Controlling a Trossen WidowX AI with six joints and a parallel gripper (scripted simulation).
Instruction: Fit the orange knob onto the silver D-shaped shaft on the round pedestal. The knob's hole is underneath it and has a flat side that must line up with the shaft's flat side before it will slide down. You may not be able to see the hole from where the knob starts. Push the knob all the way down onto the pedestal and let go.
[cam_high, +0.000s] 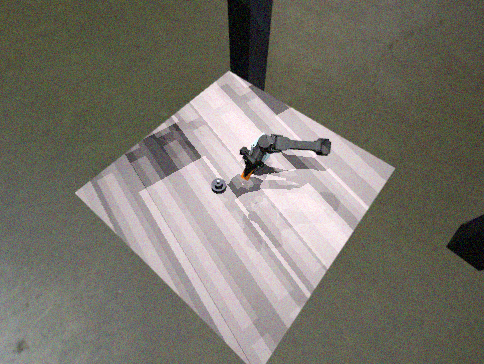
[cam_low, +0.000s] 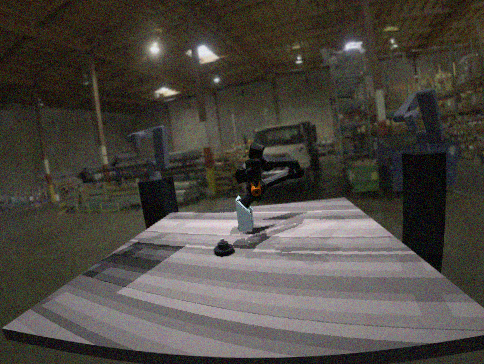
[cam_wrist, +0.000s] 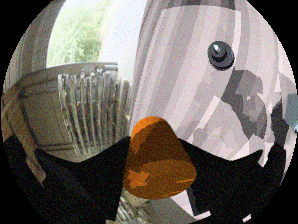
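My gripper tip is 30 mm past the orange knob, 10 mm to the left of it and 20 mm below it. Also, from my gripper tip: dark round pedestal (50 mm ahead, 160 mm to the right, 210 mm below).
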